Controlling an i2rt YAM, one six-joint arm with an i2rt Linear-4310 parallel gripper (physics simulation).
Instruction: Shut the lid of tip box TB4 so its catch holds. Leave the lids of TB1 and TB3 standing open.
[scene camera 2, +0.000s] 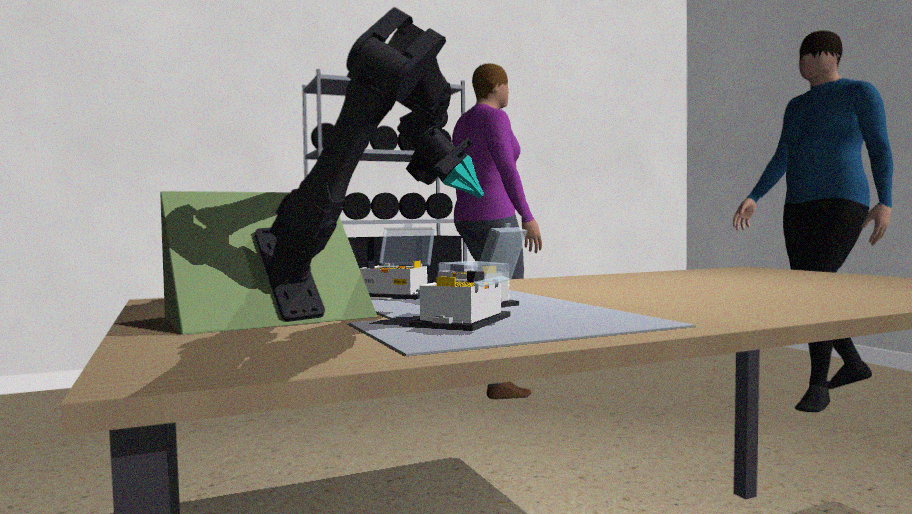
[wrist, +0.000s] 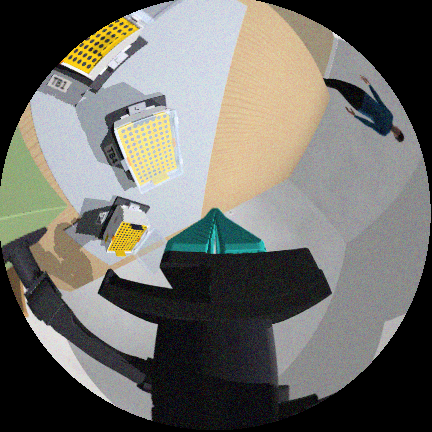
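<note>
Tip box TB4, white with a yellow rack, stands mid-left in the wrist view. Its clear lid lies over the rack; whether it is fully down or caught is not clear. TB1 stands at the upper left, its lid mostly out of view. A smaller third box, its label unreadable, has a clear lid swung open. In scene camera 2, a low, nearly flat clear lid and two raised lids show; matching the near ones to boxes is uncertain. My gripper is shut and empty, above the boxes.
The boxes stand on a grey mat on the wooden table. A green wedge stands beside the arm's base. A shelf rack and two people are beyond the table.
</note>
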